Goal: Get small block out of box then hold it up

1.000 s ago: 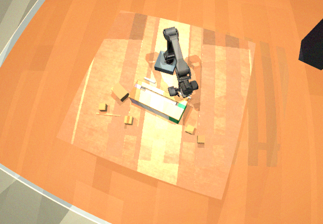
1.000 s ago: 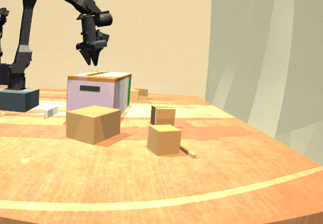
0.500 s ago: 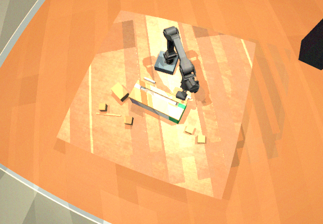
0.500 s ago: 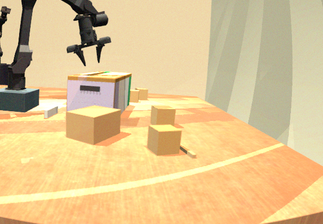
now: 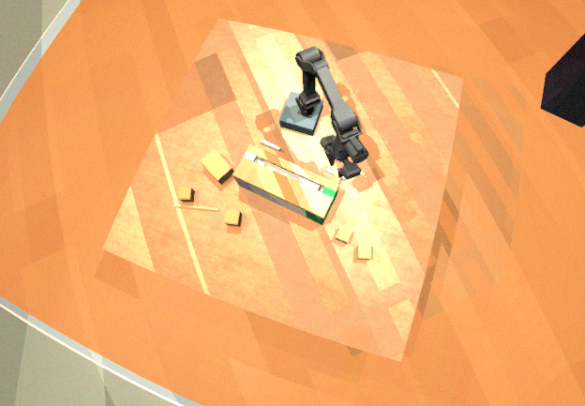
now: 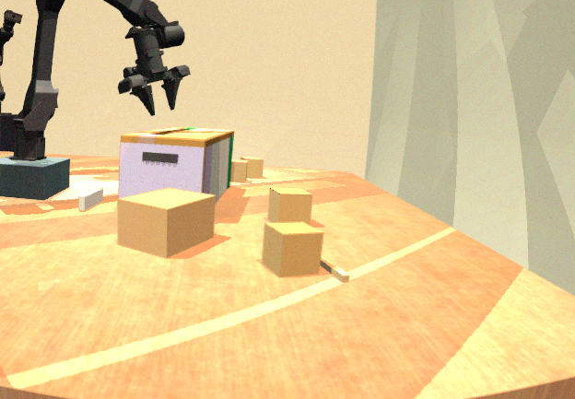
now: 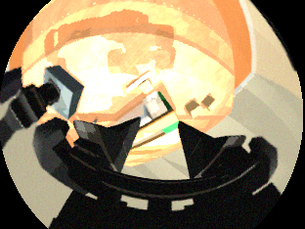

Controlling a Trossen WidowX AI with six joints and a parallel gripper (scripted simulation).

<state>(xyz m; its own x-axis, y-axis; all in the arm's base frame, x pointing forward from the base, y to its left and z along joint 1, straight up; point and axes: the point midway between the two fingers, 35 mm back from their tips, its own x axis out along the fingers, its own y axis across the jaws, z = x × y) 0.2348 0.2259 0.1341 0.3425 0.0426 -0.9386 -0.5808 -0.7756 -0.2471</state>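
The small tan block lies 15 cm below my gripper tip and 2 cm behind it. From my gripper tip the other things lie so: long box 16 cm to the right, 10 cm below, 6 cm ahead; then thin stick 48 cm to the right, 32 cm ahead, 16 cm below.
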